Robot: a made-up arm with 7 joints.
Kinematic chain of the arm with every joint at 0, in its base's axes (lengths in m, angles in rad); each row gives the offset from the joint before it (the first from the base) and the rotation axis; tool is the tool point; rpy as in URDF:
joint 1: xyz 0 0 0.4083 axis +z
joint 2: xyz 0 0 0 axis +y
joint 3: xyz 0 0 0.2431 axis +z
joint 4: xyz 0.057 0 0 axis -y
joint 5: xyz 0.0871 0 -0.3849 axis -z
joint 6: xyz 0 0 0 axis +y
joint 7: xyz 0.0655 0 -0.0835 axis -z
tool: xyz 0 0 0 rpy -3.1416 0 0
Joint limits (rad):
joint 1: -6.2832..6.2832
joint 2: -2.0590..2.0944
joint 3: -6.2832..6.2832
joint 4: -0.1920..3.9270
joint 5: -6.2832..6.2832
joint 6: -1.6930..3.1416
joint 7: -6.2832..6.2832
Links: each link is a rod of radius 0.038 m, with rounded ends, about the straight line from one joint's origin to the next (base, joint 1, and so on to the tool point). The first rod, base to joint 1, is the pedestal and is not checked.
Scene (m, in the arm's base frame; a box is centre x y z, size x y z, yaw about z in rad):
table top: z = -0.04
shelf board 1: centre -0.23 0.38 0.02 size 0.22 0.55 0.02 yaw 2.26
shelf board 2: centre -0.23 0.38 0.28 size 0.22 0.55 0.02 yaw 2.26
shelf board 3: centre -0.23 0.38 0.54 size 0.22 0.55 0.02 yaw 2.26
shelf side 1: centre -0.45 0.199 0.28 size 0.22 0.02 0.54 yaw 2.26
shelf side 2: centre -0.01 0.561 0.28 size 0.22 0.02 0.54 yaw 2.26
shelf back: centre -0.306 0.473 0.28 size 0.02 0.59 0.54 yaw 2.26
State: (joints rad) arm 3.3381 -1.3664 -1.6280 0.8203 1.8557 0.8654 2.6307
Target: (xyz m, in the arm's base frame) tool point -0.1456 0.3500 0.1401
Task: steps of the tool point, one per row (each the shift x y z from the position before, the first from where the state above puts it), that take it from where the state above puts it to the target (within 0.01 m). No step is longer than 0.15 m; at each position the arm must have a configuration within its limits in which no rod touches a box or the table.
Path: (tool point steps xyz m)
1: 0.0534 -0.0331 -0.0095
2: 0.0393 -0.0401 -0.0035
3: 0.0251 -0.0427 0.0032
4: 0.0117 -0.0413 0.0098
5: -0.0431 -0.0035 -0.0975
6: -0.0207 -0.0372 -0.0903
7: 0.0139 -0.0530 -0.0689
8: -0.0452 0.0781 0.0012
9: -0.0666 0.0576 -0.0012

